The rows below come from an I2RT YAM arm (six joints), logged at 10 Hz.
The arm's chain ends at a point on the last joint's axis. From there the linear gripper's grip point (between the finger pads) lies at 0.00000 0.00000 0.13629 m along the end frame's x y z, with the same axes.
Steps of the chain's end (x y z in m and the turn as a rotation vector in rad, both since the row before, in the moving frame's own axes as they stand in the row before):
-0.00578 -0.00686 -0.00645 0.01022 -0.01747 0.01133
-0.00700 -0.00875 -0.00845 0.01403 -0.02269 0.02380
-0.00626 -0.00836 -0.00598 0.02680 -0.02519 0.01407
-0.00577 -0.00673 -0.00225 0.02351 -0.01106 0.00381
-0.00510 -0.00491 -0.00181 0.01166 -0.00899 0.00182
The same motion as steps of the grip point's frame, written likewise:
-0.00815 -0.00827 -0.00648 0.01022 -0.01747 0.01133
-0.01007 -0.01070 -0.00850 0.01403 -0.02269 0.02380
-0.00967 -0.01204 -0.00607 0.02680 -0.02519 0.01407
-0.00727 -0.00994 -0.00230 0.02351 -0.01106 0.00381
-0.00632 -0.00650 -0.00182 0.01166 -0.00899 0.00182

